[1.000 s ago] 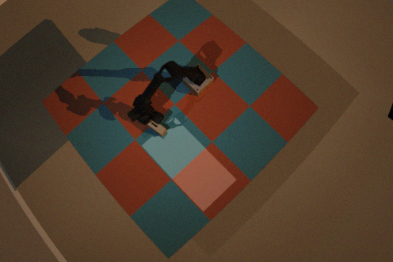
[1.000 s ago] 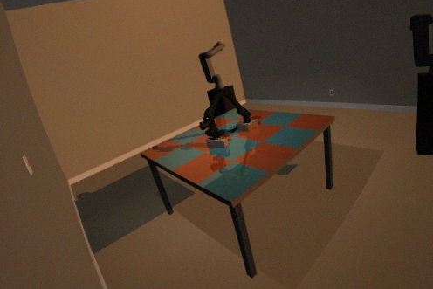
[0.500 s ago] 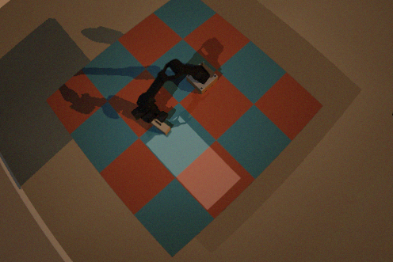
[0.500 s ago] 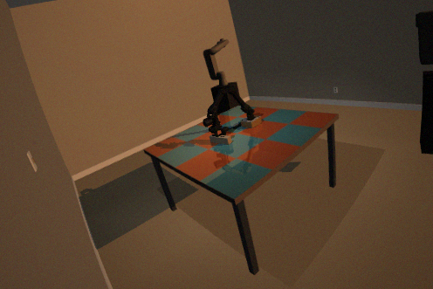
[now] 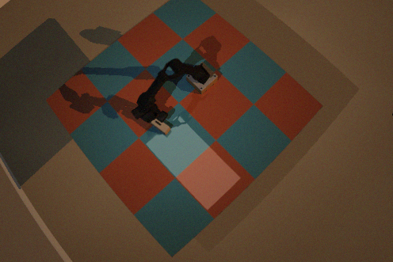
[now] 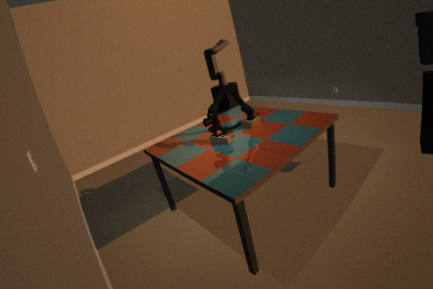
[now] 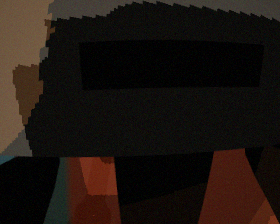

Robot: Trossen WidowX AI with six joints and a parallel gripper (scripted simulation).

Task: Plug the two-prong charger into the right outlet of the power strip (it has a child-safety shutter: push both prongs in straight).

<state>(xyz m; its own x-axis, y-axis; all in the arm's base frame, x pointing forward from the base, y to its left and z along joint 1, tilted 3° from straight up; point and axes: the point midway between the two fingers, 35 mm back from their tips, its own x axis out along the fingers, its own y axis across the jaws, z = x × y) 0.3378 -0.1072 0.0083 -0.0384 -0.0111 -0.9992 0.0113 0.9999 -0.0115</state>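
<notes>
Now: the two-prong charger 20 mm ahead of my gripper tip and 10 mm above it.
</notes>
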